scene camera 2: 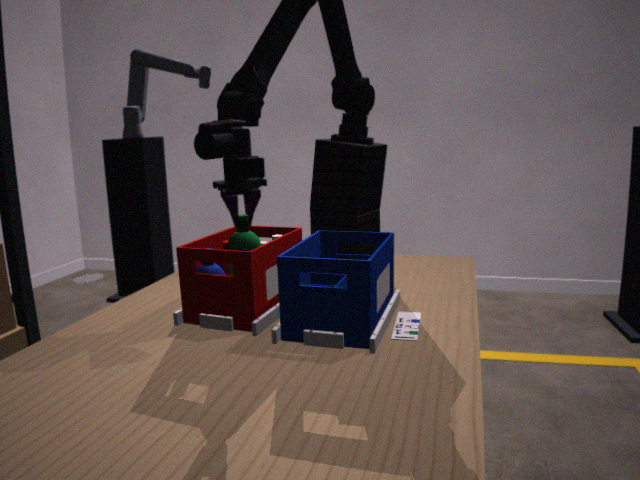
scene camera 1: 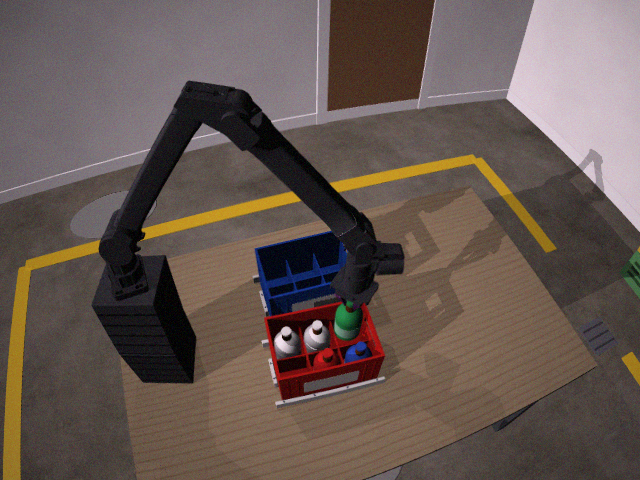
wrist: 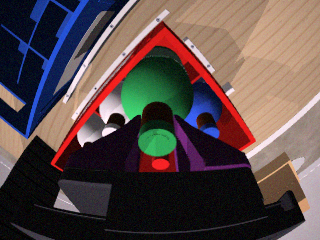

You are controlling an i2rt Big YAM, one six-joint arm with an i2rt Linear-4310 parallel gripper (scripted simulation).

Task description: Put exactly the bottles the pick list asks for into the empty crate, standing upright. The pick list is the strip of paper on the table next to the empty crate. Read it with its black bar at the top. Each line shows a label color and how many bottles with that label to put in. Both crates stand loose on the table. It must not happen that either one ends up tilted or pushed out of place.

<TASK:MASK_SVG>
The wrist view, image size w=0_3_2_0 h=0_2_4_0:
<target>my gripper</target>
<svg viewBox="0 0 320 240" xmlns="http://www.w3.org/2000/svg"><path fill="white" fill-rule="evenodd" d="M305 218L293 192L290 190L286 191L277 202L264 205L264 198L246 154L193 127L179 115L174 114L176 172L139 172L141 149L138 145L141 115L136 115L119 129L70 154L58 185L79 212L40 204L28 192L24 192L10 223L36 240L277 240L304 223Z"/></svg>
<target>blue bottle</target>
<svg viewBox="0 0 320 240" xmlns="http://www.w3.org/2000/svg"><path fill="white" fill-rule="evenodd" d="M201 77L192 84L194 101L185 121L193 127L218 138L219 130L216 123L222 114L222 101L203 77Z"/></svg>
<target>green bottle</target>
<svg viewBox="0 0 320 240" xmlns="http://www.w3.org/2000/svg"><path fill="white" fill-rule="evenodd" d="M155 46L126 75L121 89L121 103L129 120L133 119L136 115L141 115L138 139L139 148L150 156L164 156L171 153L176 147L173 115L177 114L184 120L188 117L193 106L194 90L179 56L170 48Z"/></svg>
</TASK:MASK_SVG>
